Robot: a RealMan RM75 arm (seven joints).
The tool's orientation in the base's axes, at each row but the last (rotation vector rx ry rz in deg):
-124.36, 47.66, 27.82
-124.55, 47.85, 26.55
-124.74, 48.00, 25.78
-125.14, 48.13, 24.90
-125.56, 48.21, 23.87
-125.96, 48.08, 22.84
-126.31, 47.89, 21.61
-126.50, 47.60, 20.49
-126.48, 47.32, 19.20
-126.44, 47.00, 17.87
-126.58, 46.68, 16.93
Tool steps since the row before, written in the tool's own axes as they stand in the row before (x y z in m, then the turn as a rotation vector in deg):
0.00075, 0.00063, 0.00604, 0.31, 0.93, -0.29
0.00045, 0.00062, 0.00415, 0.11, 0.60, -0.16
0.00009, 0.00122, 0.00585, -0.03, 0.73, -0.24
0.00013, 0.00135, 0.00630, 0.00, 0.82, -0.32
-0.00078, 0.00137, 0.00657, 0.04, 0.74, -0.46
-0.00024, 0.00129, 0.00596, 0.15, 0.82, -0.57
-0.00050, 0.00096, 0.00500, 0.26, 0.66, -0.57
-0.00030, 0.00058, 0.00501, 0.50, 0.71, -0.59
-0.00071, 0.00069, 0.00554, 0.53, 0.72, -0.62
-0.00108, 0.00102, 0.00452, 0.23, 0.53, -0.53
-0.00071, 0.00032, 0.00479, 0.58, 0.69, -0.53
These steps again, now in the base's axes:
-0.00037, 0.00395, -0.00466, -0.40, -0.82, -0.46
-0.00036, 0.00262, -0.00328, -0.32, -0.47, -0.27
-0.00109, 0.00373, -0.00454, -0.51, -0.54, -0.21
-0.00111, 0.00395, -0.00497, -0.55, -0.66, -0.21
-0.00173, 0.00449, -0.00474, -0.46, -0.74, -0.10
-0.00120, 0.00381, -0.00462, -0.43, -0.91, -0.12
-0.00108, 0.00337, -0.00370, -0.24, -0.87, -0.09
-0.00061, 0.00347, -0.00362, -0.09, -1.02, -0.22
-0.00091, 0.00398, -0.00388, -0.08, -1.06, -0.22
-0.00135, 0.00324, -0.00321, -0.18, -0.76, -0.04
-0.00056, 0.00361, -0.00319, -0.01, -1.01, -0.28

